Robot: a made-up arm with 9 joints. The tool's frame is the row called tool.
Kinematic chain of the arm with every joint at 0, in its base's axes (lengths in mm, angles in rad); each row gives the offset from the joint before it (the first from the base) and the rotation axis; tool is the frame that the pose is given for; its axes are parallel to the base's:
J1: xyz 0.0 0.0 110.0 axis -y
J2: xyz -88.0 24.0 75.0 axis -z
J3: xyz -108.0 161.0 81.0 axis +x
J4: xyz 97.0 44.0 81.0 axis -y
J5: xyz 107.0 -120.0 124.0 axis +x
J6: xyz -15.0 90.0 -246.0 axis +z
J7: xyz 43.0 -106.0 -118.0 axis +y
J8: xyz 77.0 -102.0 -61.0 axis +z
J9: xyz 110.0 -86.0 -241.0 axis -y
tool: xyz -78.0 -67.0 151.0
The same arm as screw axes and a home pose.
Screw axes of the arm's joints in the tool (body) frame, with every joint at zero. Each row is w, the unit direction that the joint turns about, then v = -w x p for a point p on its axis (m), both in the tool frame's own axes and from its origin. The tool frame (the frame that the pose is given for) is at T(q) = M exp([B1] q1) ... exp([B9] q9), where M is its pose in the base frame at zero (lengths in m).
B1 = (0, -1, 0, 0.1540, 0.0000, 0.1450)
B2 = (0, 0, -1, -0.1860, -0.2330, 0.0000)
B3 = (1, 0, 0, 0.0000, 0.3100, -0.3470)
B4 = (0, -1, 0, 0.3910, 0.0000, 0.2440)
B5 = (1, 0, 0, 0.0000, 0.5150, -0.2710)
B6 = (0, 0, 1, 0.3610, 0.1520, 0.0000)
B7 = (0, 1, 0, -0.1510, 0.0000, -0.1090)
B8 = (0, 0, 1, 0.1530, 0.0320, 0.0000)
B9 = (0, -1, 0, -0.1510, 0.0000, -0.0780)
M: xyz 0.1450 -0.1620 -0.0440 (m) rpy 0.00 0.00 0.00 (deg, as in URDF)

